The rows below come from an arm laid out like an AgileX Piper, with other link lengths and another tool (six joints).
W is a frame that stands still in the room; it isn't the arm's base.
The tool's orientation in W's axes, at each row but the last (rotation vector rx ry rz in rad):
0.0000, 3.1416, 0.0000
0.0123, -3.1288, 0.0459
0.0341, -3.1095, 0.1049
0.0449, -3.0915, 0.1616
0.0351, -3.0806, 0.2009
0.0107, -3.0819, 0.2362
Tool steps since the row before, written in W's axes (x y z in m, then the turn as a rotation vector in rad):
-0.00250, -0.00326, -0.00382, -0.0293, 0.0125, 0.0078
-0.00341, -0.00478, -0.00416, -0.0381, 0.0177, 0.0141
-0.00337, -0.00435, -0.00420, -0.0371, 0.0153, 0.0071
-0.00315, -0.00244, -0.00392, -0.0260, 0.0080, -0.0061
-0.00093, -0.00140, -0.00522, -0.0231, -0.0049, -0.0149
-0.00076, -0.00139, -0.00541, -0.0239, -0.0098, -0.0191
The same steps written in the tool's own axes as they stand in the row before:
0.00250, -0.00326, 0.00382, 0.0293, 0.0125, -0.0078
0.00339, -0.00463, 0.00434, 0.0381, 0.0176, -0.0141
0.00333, -0.00398, 0.00458, 0.0370, 0.0156, -0.0070
0.00303, -0.00192, 0.00429, 0.0255, 0.0094, 0.0064
0.00067, -0.00069, 0.00540, 0.0223, -0.0023, 0.0166
0.00049, -0.00054, 0.00559, 0.0229, -0.0065, 0.0215

